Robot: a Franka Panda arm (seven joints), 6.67 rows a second.
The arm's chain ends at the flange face. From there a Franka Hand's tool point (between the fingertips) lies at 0.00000 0.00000 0.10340 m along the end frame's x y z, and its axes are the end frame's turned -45 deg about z.
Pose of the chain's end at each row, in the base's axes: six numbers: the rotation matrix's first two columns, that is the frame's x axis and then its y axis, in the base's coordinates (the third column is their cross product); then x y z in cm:
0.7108 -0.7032 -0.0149 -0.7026 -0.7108 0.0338 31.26 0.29 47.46
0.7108 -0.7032 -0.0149 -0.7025 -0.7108 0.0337 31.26 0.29 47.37
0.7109 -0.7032 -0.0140 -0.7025 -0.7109 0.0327 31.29 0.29 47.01
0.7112 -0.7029 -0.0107 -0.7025 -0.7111 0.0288 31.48 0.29 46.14
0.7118 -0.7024 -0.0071 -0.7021 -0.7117 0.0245 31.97 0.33 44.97
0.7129 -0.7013 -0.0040 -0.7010 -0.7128 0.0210 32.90 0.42 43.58
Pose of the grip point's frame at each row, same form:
0.9994 0.0054 -0.0344 0.0058 -0.9998 0.0134 30.90 0.15 37.13
0.9994 0.0054 -0.0344 0.0059 -0.9998 0.0133 30.91 0.15 37.04
0.9994 0.0054 -0.0330 0.0059 -0.9999 0.0132 30.95 0.15 36.68
0.9996 0.0058 -0.0279 0.0062 -0.9998 0.0128 31.19 0.16 35.80
0.9998 0.0066 -0.0223 0.0069 -0.9999 0.0123 31.74 0.20 34.63
0.9998 0.0081 -0.0177 0.0084 -0.9999 0.0120 32.72 0.29 33.24

